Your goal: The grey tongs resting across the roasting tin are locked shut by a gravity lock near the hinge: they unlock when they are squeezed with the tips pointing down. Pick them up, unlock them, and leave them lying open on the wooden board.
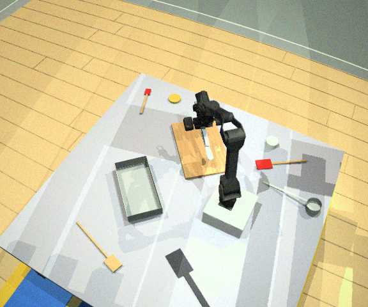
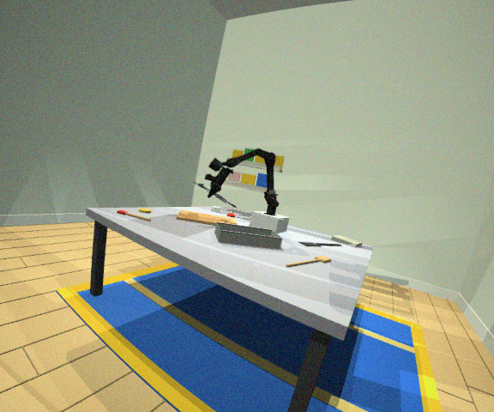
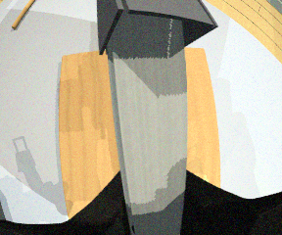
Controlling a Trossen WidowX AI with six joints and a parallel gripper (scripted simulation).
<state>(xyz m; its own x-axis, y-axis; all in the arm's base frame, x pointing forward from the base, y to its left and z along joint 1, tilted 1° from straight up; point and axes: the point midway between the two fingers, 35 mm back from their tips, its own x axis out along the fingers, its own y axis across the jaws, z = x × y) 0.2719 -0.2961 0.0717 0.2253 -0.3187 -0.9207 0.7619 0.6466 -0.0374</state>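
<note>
Now: the wooden board 130 mm below my gripper tip, 10 mm to the left of it and 10 mm behind it. Also, from my gripper tip: roasting tin (390 mm to the left, 140 mm ahead, 110 mm below); then dark spatula (670 mm to the left, 270 mm behind, 140 mm below).
</note>
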